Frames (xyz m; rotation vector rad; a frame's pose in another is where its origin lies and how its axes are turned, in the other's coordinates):
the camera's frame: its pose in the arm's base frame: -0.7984 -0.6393 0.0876 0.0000 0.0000 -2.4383
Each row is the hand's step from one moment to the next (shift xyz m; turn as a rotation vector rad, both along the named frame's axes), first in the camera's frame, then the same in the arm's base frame.
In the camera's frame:
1: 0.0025 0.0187 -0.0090 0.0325 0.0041 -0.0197
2: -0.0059 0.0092 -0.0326 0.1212 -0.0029 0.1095
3: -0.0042 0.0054 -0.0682 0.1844 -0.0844 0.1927
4: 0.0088 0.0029 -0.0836 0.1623 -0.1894 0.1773
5: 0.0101 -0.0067 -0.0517 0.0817 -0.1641 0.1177
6: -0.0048 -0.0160 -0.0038 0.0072 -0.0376 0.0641
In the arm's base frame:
1: 0.0102 -0.0159 -0.0090 -0.0221 -0.0241 -0.0197
2: 0.0104 -0.0032 -0.0326 -0.0943 -0.0762 0.1095
3: 0.0067 -0.0014 -0.0682 -0.1952 -0.0549 0.1927
4: -0.0048 -0.0079 -0.0836 -0.2463 0.0395 0.1773
5: -0.0120 -0.0014 -0.0517 -0.1684 0.0723 0.1177
6: -0.0067 0.0153 -0.0038 -0.0298 0.0240 0.0641

